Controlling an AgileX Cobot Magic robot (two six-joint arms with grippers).
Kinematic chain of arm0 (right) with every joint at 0, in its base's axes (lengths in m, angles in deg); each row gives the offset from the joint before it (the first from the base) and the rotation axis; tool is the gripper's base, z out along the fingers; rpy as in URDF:
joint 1: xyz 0 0 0.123 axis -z
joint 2: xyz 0 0 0 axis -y
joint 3: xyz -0.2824 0 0.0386 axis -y
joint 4: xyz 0.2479 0 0.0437 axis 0.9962 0 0.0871
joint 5: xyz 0 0 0 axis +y
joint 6: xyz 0.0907 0 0.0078 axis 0.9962 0 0.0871
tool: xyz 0 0 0 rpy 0 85 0
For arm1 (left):
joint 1: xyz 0 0 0.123 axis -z
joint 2: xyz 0 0 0 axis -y
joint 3: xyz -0.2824 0 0.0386 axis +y
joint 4: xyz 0.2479 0 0.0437 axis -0.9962 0 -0.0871
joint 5: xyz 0 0 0 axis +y
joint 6: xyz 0.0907 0 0.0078 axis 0.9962 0 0.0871
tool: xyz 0 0 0 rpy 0 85 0
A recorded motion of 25 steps. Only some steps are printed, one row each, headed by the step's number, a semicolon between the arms.
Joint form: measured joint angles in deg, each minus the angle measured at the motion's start. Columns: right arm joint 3, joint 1, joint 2, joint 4, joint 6, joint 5; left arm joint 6, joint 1, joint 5, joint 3, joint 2, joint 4.
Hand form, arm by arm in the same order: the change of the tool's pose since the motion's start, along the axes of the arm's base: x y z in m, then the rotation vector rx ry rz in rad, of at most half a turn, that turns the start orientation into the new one. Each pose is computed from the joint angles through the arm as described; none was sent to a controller.
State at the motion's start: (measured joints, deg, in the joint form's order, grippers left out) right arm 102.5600 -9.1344 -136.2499 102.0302 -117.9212 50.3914; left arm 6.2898 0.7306 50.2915 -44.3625 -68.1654 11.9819
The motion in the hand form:
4: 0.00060 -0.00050 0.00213 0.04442 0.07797 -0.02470; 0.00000 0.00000 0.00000 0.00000 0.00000 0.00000
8: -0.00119 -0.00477 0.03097 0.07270 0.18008 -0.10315; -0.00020 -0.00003 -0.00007 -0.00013 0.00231 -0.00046
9: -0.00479 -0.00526 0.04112 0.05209 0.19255 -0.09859; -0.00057 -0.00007 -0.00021 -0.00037 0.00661 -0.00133
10: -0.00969 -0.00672 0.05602 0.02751 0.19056 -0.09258; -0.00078 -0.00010 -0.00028 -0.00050 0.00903 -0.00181
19: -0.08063 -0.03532 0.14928 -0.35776 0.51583 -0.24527; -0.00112 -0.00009 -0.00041 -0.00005 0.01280 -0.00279
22: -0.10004 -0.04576 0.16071 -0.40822 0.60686 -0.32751; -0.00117 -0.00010 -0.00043 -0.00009 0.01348 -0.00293
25: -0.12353 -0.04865 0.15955 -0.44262 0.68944 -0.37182; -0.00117 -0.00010 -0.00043 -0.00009 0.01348 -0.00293
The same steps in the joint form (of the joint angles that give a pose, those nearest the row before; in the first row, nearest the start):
4: 0.10 0.00 0.24 -0.10 5.63 -0.61; 0.00 0.00 0.00 0.00 0.00 0.00
8: 0.10 0.00 4.24 -4.17 17.79 -5.12; 0.00 0.00 0.14 0.00 0.00 0.00
9: 0.10 0.00 5.78 -7.67 21.26 -5.42; 0.00 0.00 0.39 0.00 0.00 0.00
10: 0.10 0.09 7.90 -11.42 24.48 -5.50; 0.00 0.00 0.53 0.00 0.00 0.00
19: -0.01 -0.39 26.22 -66.14 79.47 4.45; 0.00 0.00 0.75 0.00 0.00 -0.04
22: -1.80 -0.39 30.13 -73.97 89.03 8.21; 0.00 0.00 0.79 0.00 0.00 -0.04
25: -7.10 -1.19 34.40 -78.10 94.78 9.98; 0.00 0.00 0.79 0.00 0.00 -0.04

